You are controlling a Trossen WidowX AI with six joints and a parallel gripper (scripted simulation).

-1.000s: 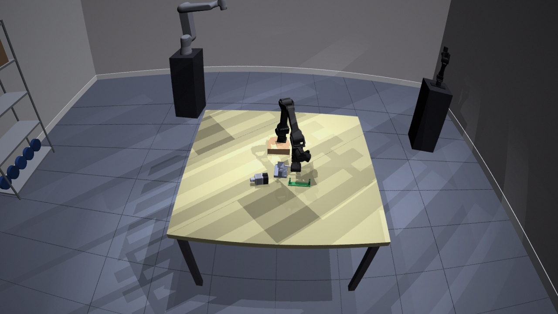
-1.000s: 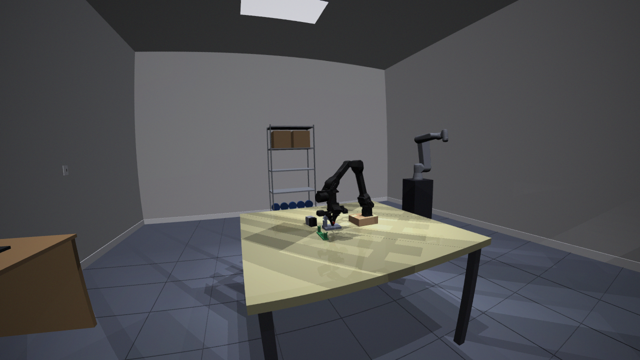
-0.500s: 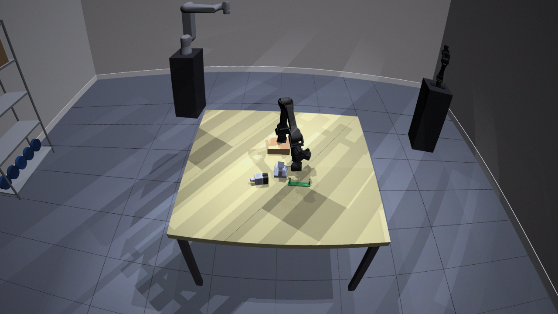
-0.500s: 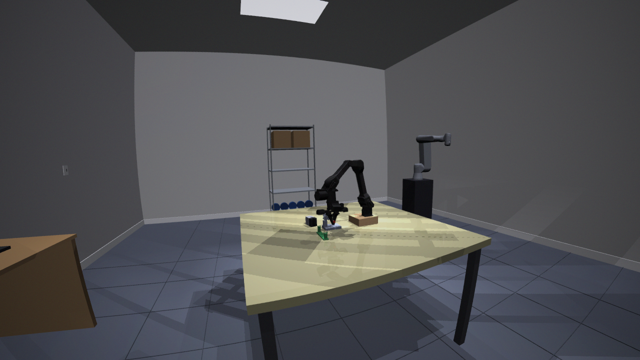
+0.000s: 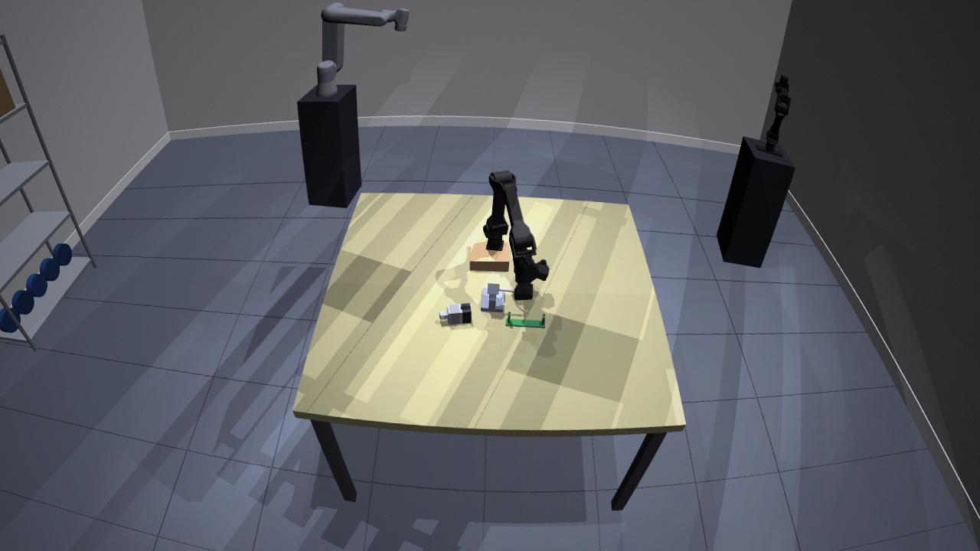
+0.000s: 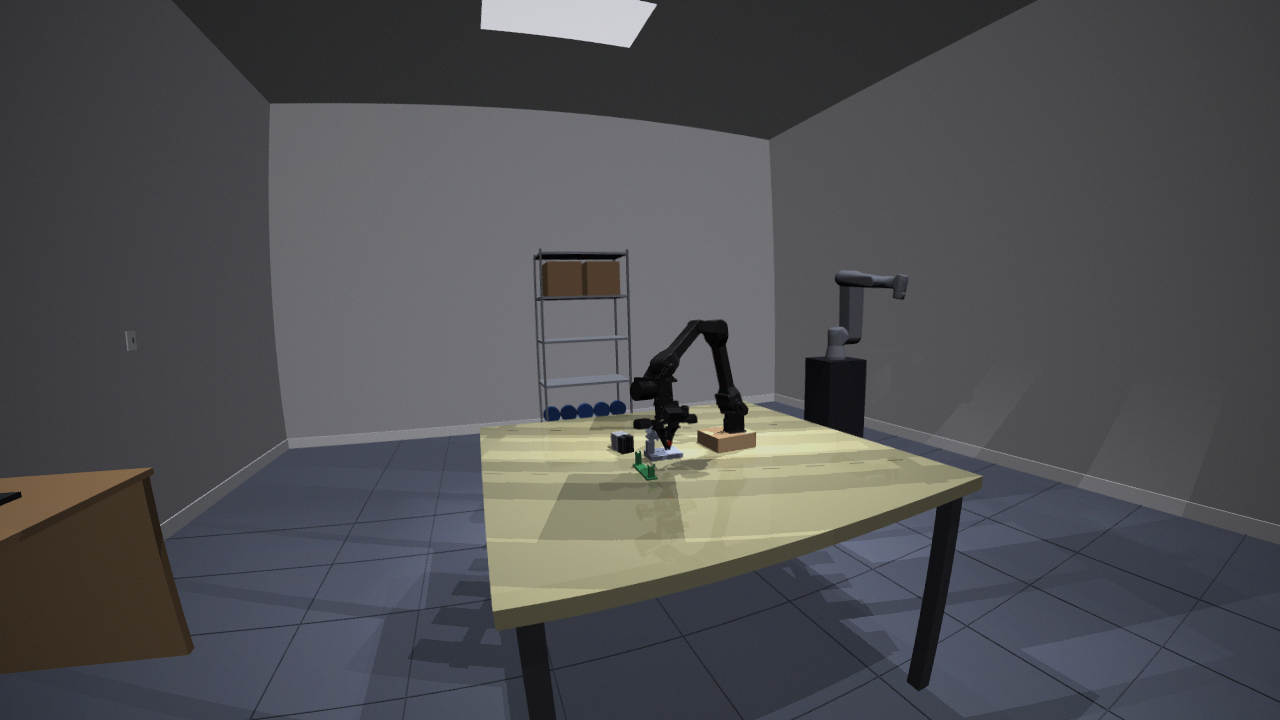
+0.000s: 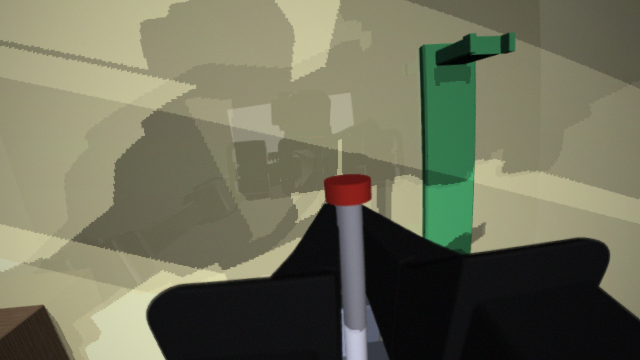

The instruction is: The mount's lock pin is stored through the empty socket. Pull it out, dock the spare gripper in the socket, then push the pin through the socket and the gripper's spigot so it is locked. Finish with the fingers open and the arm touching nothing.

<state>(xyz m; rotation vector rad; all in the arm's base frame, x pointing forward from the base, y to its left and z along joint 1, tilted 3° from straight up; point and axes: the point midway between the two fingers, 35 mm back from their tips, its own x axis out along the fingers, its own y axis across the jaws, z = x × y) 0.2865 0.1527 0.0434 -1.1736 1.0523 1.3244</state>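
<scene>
The green rack lies 7 cm ahead of my gripper tip, 4 cm below it and 1 cm to the left of it. Also, from my gripper tip: mount: 12 cm to the right, 1 cm below; then spare gripper: 24 cm to the right, 10 cm ahead, 3 cm below.
</scene>
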